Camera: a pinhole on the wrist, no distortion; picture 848 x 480 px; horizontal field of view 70.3 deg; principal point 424.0 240.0 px. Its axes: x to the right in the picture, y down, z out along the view. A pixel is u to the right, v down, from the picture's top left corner.
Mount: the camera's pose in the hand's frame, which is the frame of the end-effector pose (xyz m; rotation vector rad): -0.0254 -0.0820 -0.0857 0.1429 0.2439 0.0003
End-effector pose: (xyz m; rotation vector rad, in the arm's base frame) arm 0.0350 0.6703 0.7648 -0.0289 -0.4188 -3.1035
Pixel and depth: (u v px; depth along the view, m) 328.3 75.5 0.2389
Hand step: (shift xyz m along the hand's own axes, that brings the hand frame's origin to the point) -0.0059 -0.1809 0.1437
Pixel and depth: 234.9 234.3 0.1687
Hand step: -0.0362 -0.1083 0.0888
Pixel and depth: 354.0 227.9 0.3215
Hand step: 0.0156 -0.1344 0.2311
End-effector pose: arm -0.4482 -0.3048 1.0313 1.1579 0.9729 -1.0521
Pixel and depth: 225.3 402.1 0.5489
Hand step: -0.0665 -0.0163 0.5058
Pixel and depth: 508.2 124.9 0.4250
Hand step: 0.1332 -0.2213 0.2967
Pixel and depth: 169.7 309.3 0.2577
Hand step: -0.0685 -0.0909 0.1921
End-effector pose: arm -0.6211 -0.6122 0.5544 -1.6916 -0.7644 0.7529
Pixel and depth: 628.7 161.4 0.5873
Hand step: 0.3084 -0.2372 0.4194
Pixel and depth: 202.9 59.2 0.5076
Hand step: -0.0867 -0.3077 0.4251
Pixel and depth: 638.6 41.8 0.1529
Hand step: 0.0634 -0.1524 0.0409
